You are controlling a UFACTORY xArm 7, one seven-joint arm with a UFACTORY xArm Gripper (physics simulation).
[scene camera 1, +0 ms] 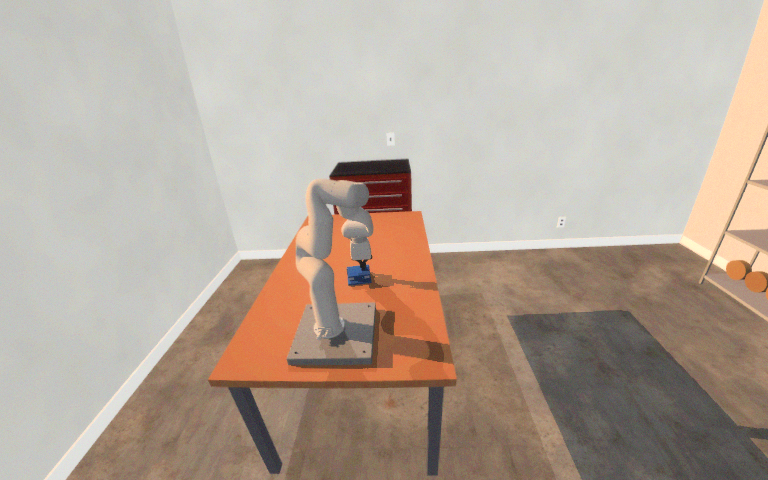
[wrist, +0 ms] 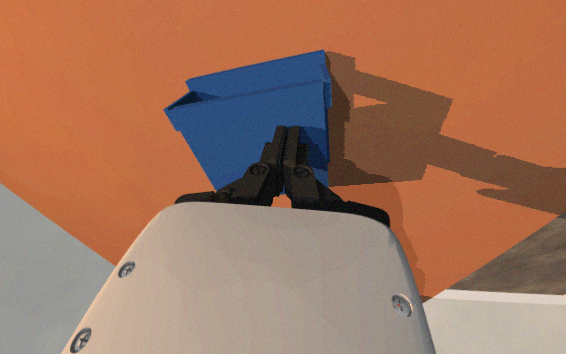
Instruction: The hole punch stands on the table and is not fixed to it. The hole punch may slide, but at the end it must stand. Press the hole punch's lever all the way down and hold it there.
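Places are measured from the arm's base along level axes (x left, y back, z up), in centimetres.
Pixels of known places: gripper, fingertip midpoint: (scene camera 1: 363,268) (wrist: 288,142); arm's base, link origin: (scene camera 1: 329,327).
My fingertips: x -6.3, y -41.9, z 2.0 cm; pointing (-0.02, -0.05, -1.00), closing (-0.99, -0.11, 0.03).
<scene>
Ahead of a thing's pixels: the offset from my fingertips to its top centre. Level surfaces: height alone.
The blue hole punch @(dx +2.5, dy +1.2, dz +0.0 cm) (scene camera 1: 358,277) (wrist: 240,122) stands upright on the orange table @(dz -5.6 cm) (scene camera 1: 396,243) (wrist: 100,45), in front of the arm's base. Its broad blue lever plate @(dx +2.4, dy +1.6, dz +0.0 cm) (wrist: 235,135) faces up in the wrist view, with a dark gap at its far left edge beside the part behind it. My gripper (scene camera 1: 363,268) (wrist: 288,142) is shut with nothing between its fingers. Its fingertips are over the lever, right of its middle in the wrist view, and appear to touch it. How far down the lever is cannot be told exactly.
The arm's grey base plate (scene camera 1: 303,348) is bolted at the near end of the table. A red drawer cabinet (scene camera 1: 390,189) with a black top stands behind the far table edge. A shelf unit (scene camera 1: 736,230) stands far right, and a dark mat (scene camera 1: 600,373) lies on the floor.
</scene>
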